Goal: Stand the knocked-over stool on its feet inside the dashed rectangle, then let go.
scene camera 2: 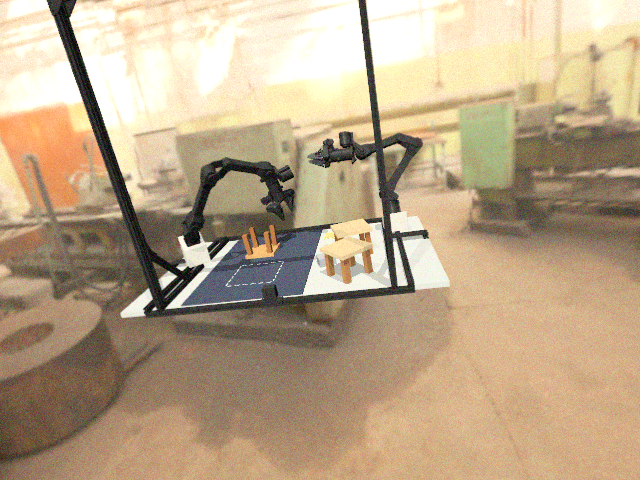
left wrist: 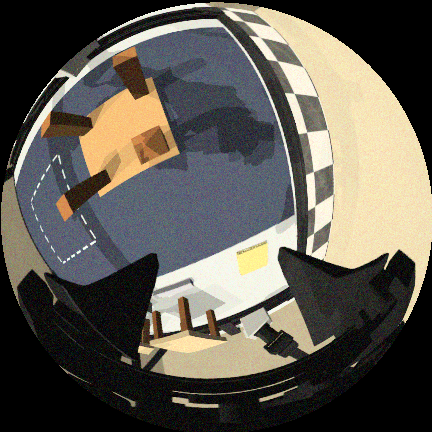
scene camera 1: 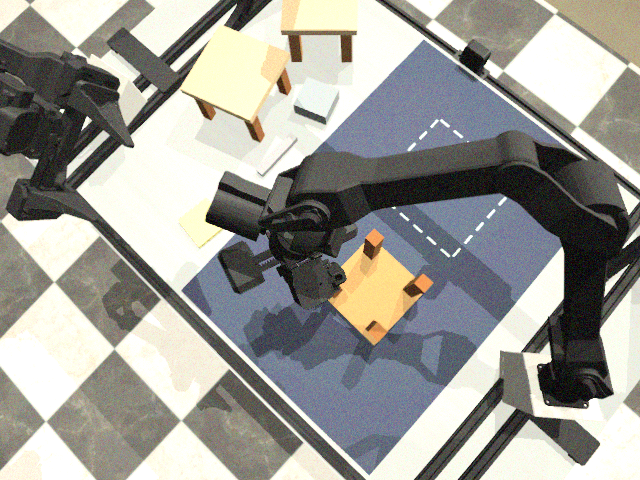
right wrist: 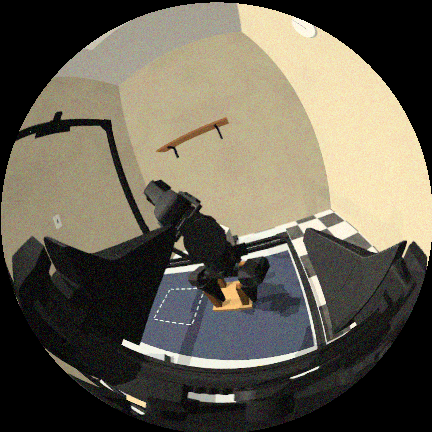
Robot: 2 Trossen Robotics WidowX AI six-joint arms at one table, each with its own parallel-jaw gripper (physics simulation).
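Places are measured from the left arm's base along level axes (x ahead, y left, z up), in centimetres.
Pixels of known places: left gripper, fingertip midpoint: [scene camera 2: 288, 216] [left wrist: 218, 257] [right wrist: 238, 300]; right gripper, fingertip midpoint: [scene camera 2: 308, 159] [scene camera 1: 113, 184] [right wrist: 243, 233]; left arm's base, origin of the base link: [scene camera 2: 192, 240] [scene camera 1: 561, 386]; right arm's base, origin of the base link: [scene camera 2: 393, 214] [left wrist: 261, 329].
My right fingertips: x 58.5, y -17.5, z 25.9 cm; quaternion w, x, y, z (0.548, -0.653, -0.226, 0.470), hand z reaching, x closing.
Observation:
For each thing: its top centre in the pictures, then the offset to it from my right fingertips. "*": a spot on its surface instead.
- stool, middle of its top: [left wrist: 77, 126] [scene camera 1: 376, 283] [right wrist: 224, 275] [scene camera 2: 258, 229] dx -30.0, dy +4.7, dz -27.0 cm
- grey-blue block, middle of its top: [scene camera 1: 316, 96] [right wrist: 155, 360] [scene camera 2: 325, 255] dx -16.3, dy -31.3, dz -35.4 cm
- white bar, middle of its top: [scene camera 1: 276, 153] [left wrist: 172, 291] dx -9.6, dy -19.8, dz -37.4 cm
- yellow pad, middle of its top: [scene camera 1: 202, 221] [left wrist: 253, 260] dx +3.1, dy -5.1, dz -37.8 cm
- black box, surface spot: [scene camera 1: 474, 55] [scene camera 2: 269, 286] * dx -46.1, dy -41.9, dz -34.1 cm
The stool [scene camera 1: 379, 289] [scene camera 2: 261, 251] [left wrist: 125, 125] [right wrist: 232, 303] lies upside down, its orange seat flat on the blue mat and its legs pointing up. It is outside the dashed rectangle [scene camera 1: 452, 255] [scene camera 2: 226, 286] [left wrist: 62, 262] [right wrist: 191, 324], below and left of it in scene camera 1. My left gripper [scene camera 1: 279, 274] [scene camera 2: 287, 210] [left wrist: 218, 257] [right wrist: 238, 300] is open and empty, above the mat near the stool, which it does not touch. The left arm hides part of the rectangle and one leg in scene camera 1. My right gripper [scene camera 1: 113, 181] [scene camera 2: 310, 159] [right wrist: 243, 233] is open and empty, raised far from the stool.
Two pale-topped stools [scene camera 1: 237, 72] [scene camera 1: 319, 15] stand upright on the white table beside the mat. A grey-blue block [scene camera 1: 316, 99], a white bar [scene camera 1: 277, 155] and a yellow pad [scene camera 1: 196, 227] [left wrist: 253, 259] lie near them. A black box [scene camera 1: 474, 55] [scene camera 2: 269, 292] sits on the frame edge.

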